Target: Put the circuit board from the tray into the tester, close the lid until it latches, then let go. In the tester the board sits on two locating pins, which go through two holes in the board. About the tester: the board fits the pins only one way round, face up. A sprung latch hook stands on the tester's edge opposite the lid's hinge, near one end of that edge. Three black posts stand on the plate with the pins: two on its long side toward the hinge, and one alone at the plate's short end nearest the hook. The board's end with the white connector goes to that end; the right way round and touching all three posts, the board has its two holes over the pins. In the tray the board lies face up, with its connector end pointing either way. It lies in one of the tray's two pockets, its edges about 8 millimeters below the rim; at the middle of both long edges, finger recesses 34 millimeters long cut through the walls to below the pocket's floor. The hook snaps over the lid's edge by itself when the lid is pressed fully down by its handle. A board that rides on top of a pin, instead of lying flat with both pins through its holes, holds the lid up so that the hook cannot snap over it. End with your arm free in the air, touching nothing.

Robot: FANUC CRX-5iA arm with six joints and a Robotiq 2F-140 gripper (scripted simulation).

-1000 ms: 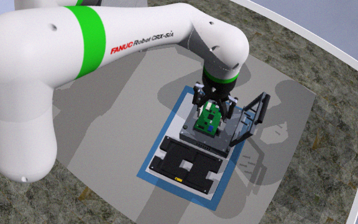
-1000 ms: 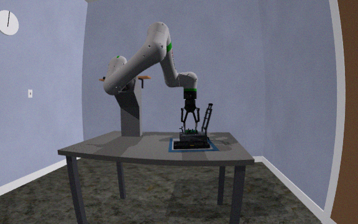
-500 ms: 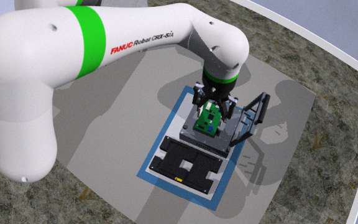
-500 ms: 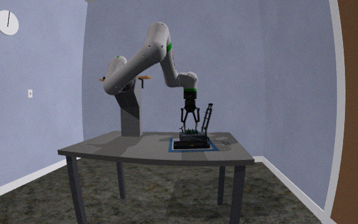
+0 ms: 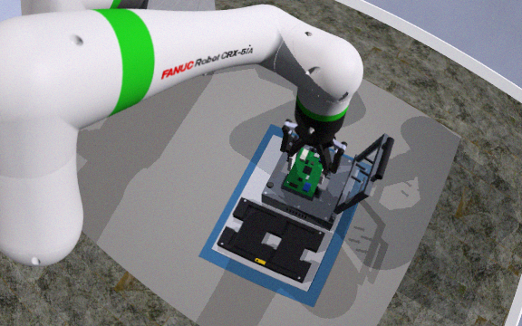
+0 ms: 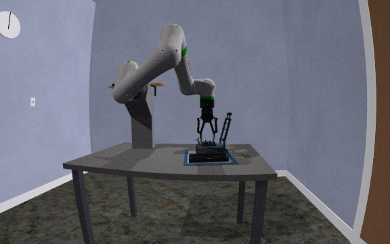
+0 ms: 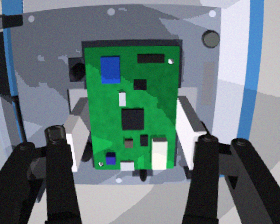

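My hand is 20 mm above the green circuit board. From my hand the other things lie so: black latch hook (70 mm behind, 40 mm to the left, 10 mm below); then lid (120 mm ahead, 20 mm to the left, 80 mm above).
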